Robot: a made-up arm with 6 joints. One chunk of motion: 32 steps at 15 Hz.
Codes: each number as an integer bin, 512 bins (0 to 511) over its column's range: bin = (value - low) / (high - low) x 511, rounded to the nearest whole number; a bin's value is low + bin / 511 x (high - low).
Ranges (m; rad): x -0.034..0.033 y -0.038..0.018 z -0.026..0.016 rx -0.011..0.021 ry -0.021..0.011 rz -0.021..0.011
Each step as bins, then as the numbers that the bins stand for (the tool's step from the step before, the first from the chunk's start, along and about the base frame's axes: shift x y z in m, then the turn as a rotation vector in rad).
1 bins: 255 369 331 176 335 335
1 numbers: -0.00057 0.00244 0.00121 0.00002 -0.00002 -0.00002
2 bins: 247 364 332 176 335 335
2 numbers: -0.00161 0.00189 0.00129 0.00002 -0.00002 -0.00002
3 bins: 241 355 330 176 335 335
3 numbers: -0.00240 0.00090 0.00112 0.00002 -0.00002 -0.00002
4 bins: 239 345 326 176 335 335
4 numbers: -0.00266 -0.00019 0.00079 0.00002 -0.00002 -0.00002
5 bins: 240 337 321 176 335 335
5 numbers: -0.00253 -0.00107 0.00038 0.00002 -0.00002 -0.00002
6 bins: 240 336 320 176 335 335
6 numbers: -0.00253 -0.00118 0.00030 0.00002 -0.00002 -0.00002
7 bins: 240 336 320 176 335 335
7 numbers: -0.00253 -0.00118 0.00030 0.00002 -0.00002 -0.00002
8 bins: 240 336 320 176 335 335
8 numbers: -0.00253 -0.00118 0.00030 0.00002 -0.00002 -0.00002
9 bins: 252 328 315 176 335 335
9 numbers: -0.00096 -0.00205 -0.00011 0.00002 -0.00002 -0.00002
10 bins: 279 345 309 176 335 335
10 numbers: 0.00258 -0.00019 -0.00060 0.00002 -0.00002 -0.00002
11 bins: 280 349 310 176 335 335
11 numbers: 0.00271 0.00025 -0.00052 0.00002 -0.00002 -0.00002
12 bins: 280 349 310 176 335 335
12 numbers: 0.00271 0.00025 -0.00052 0.00002 -0.00002 -0.00002
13 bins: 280 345 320 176 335 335
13 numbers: 0.00271 -0.00019 0.00030 0.00002 -0.00002 -0.00002
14 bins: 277 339 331 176 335 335
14 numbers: 0.00232 -0.00085 0.00121 0.00002 -0.00002 -0.00002
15 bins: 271 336 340 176 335 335
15 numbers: 0.00153 -0.00118 0.00195 0.00002 -0.00002 -0.00002
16 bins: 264 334 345 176 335 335
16 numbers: 0.00061 -0.00140 0.00236 0.00002 -0.00002 -0.00002
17 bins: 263 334 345 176 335 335
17 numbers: 0.00048 -0.00140 0.00236 0.00002 -0.00002 -0.00002
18 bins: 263 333 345 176 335 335
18 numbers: 0.00048 -0.00151 0.00236 0.00002 -0.00002 -0.00002
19 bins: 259 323 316 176 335 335
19 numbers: -0.00004 -0.00260 -0.00003 0.00002 -0.00002 -0.00002
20 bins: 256 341 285 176 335 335
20 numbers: -0.00043 -0.00063 -0.00258 0.00002 -0.00002 -0.00002
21 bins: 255 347 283 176 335 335
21 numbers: -0.00057 0.00003 -0.00274 0.00002 -0.00002 -0.00002
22 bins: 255 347 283 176 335 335
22 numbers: -0.00057 0.00003 -0.00274 0.00002 -0.00002 -0.00002
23 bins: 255 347 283 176 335 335
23 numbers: -0.00057 0.00003 -0.00274 0.00002 -0.00002 -0.00002
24 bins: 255 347 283 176 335 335
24 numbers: -0.00057 0.00003 -0.00274 0.00002 -0.00002 -0.00002
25 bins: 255 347 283 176 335 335
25 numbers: -0.00057 0.00003 -0.00274 0.00002 -0.00002 -0.00002
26 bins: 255 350 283 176 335 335
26 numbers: -0.00057 0.00036 -0.00274 0.00002 -0.00002 -0.00002
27 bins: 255 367 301 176 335 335
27 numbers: -0.00057 0.00222 -0.00126 0.00002 -0.00002 -0.00002
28 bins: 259 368 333 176 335 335
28 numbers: -0.00004 0.00233 0.00137 0.00002 -0.00002 -0.00002
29 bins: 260 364 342 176 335 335
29 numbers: 0.00009 0.00189 0.00211 0.00002 -0.00002 -0.00002
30 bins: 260 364 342 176 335 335
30 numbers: 0.00009 0.00189 0.00211 0.00002 -0.00002 -0.00002
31 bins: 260 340 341 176 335 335
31 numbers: 0.00009 -0.00074 0.00203 0.00002 -0.00002 -0.00002
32 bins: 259 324 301 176 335 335
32 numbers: -0.00004 -0.00249 -0.00126 0.00002 -0.00002 -0.00002
